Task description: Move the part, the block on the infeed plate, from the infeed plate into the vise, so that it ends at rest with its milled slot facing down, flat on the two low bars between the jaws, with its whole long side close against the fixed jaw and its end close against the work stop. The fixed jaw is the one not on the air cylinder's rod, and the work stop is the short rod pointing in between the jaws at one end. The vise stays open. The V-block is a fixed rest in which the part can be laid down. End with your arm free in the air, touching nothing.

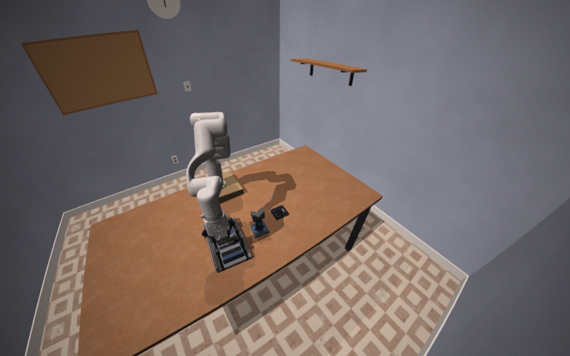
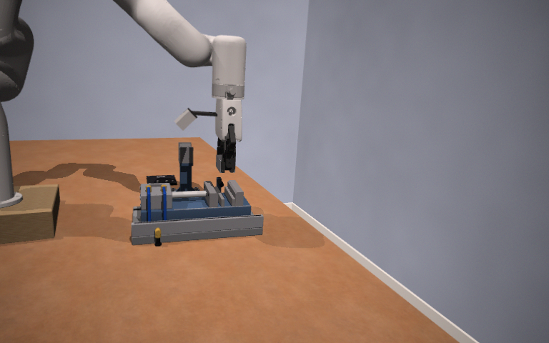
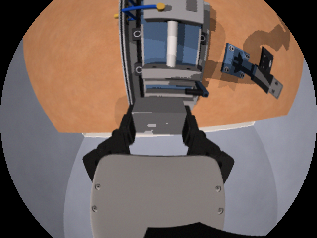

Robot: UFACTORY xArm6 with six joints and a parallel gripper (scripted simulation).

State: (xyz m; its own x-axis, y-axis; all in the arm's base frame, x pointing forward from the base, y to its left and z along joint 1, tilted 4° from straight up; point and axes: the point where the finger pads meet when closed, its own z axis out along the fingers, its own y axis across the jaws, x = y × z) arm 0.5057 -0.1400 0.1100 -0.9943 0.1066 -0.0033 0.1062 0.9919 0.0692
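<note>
The fixed jaw lies 90 mm below my hand, 30 mm ahead of it and 20 mm to the left of it. Also, from my hand: part: 20 mm below; then moving jaw: 90 mm below, 30 mm behind, 20 mm to the left; then black work stop: 80 mm below, 70 mm to the left, 10 mm ahead.
</note>
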